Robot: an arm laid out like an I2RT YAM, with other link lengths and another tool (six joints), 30 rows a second.
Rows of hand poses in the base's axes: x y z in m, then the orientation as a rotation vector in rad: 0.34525 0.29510 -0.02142 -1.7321 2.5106 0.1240; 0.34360 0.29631 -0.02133 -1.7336 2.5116 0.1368; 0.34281 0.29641 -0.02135 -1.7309 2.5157 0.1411; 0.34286 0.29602 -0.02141 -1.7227 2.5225 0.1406; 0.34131 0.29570 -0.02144 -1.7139 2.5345 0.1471; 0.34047 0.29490 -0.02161 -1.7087 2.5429 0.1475; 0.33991 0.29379 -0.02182 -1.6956 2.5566 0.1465; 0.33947 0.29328 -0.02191 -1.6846 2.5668 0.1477; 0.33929 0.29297 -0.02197 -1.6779 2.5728 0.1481; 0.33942 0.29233 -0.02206 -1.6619 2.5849 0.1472; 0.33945 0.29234 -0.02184 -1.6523 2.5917 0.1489; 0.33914 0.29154 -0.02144 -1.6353 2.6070 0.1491; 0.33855 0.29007 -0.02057 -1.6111 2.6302 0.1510
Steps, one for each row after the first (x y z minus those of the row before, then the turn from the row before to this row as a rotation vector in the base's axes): -0.00165 0.00121 0.00009 0.0056 0.0065 0.0009; -0.00079 0.00010 -0.00002 0.0011 0.0034 -0.0028; 0.00005 -0.00039 -0.00006 -0.0008 0.0010 -0.0069; -0.00155 -0.00032 -0.00003 0.0005 0.0072 -0.0087; -0.00084 -0.00080 -0.00017 -0.0021 0.0038 -0.0057; -0.00056 -0.00111 -0.00021 -0.0029 0.0037 -0.0119; -0.00044 -0.00051 -0.00009 -0.0008 0.0030 -0.0095; -0.00018 -0.00031 -0.00006 -0.0006 0.0016 -0.0057; 0.00013 -0.00064 -0.00009 -0.0013 0.0016 -0.0129; 0.00003 0.00001 0.00022 0.0006 0.0016 -0.0076; -0.00031 -0.00080 0.00040 -0.0020 0.0041 -0.0144; -0.00059 -0.00147 0.00087 -0.0029 0.0077 -0.0208
